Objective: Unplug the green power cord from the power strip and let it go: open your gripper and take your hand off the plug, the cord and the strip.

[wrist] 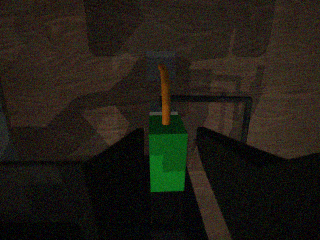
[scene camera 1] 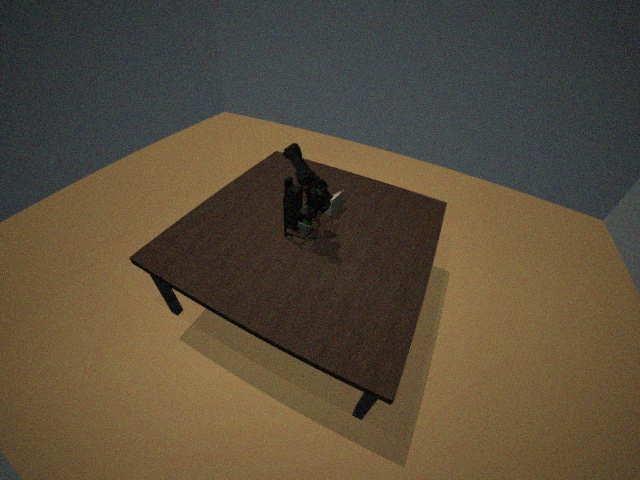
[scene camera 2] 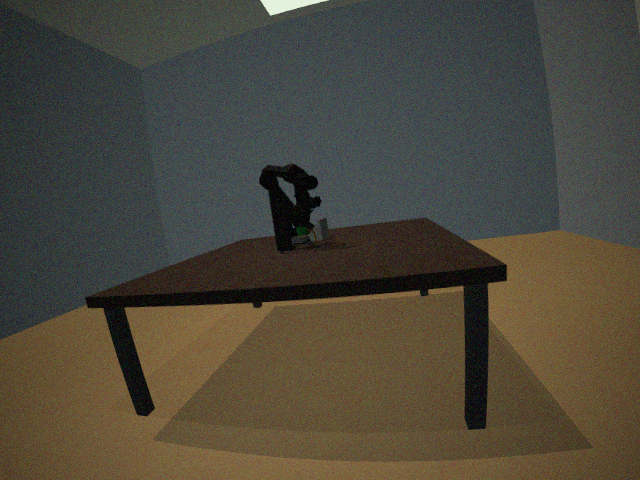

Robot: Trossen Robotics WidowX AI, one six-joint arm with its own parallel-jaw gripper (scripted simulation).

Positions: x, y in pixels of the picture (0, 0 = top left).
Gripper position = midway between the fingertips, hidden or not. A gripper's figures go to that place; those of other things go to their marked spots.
Labels:
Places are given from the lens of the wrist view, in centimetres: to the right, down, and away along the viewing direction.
my gripper [wrist: 170, 134]: 1, 1, 11
green plug [wrist: 167, 143]: 0, 2, 11

